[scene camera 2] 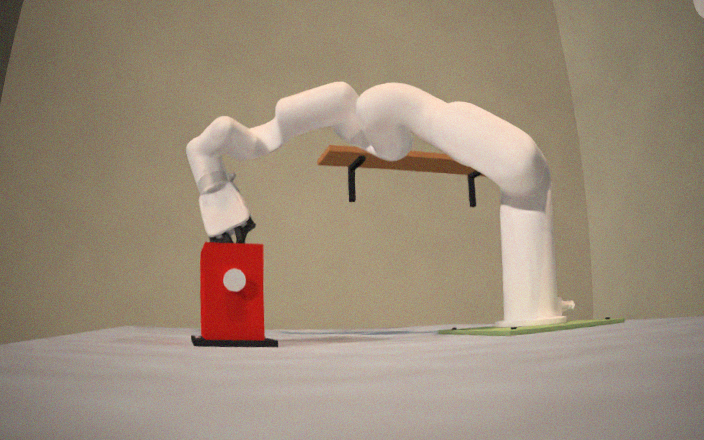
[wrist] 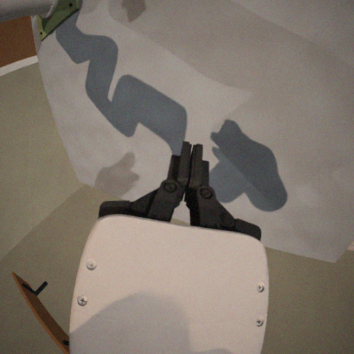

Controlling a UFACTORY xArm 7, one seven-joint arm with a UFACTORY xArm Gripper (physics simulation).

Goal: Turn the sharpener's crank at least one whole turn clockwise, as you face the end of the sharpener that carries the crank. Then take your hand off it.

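Pixels of known places: arm's base at its link origin: (scene camera 2: pixel 531 324).
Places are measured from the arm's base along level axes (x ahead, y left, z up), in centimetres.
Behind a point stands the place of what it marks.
Note:
The sharpener (scene camera 2: pixel 232 311) @[y 3.8, x 49.6, z 3.7 cm] is a red upright box on a black base (scene camera 2: pixel 236 342) @[y 4.8, x 49.4, z -0.1 cm], at the left in the scene view. A white round piece (scene camera 2: pixel 234 280) @[y 4.6, x 49.4, z 7.4 cm] stands out from its camera-facing side. The crank does not show in either view; the sharpener's far side is hidden. My gripper (scene camera 2: pixel 232 238) (wrist: pixel 189 154) points down behind the sharpener in the scene view, its lower fingers hidden by the red box. In the wrist view the black fingers are shut together with nothing between them, and the sharpener does not show there. Whether they touch anything cannot be seen in the scene view.
The arm arches from its base on a green plate (scene camera 2: pixel 539 327) @[y 11.9, x 8.7, z 0.1 cm] (wrist: pixel 65 19) at the right of the scene view. A brown shelf (scene camera 2: pixel 332 155) (wrist: pixel 42 315) on black brackets is on the wall behind. Arm shadows lie on the pale table (scene camera 2: pixel 363 394) @[y 45.2, x 50.0, z -0.7 cm] (wrist: pixel 300 115).

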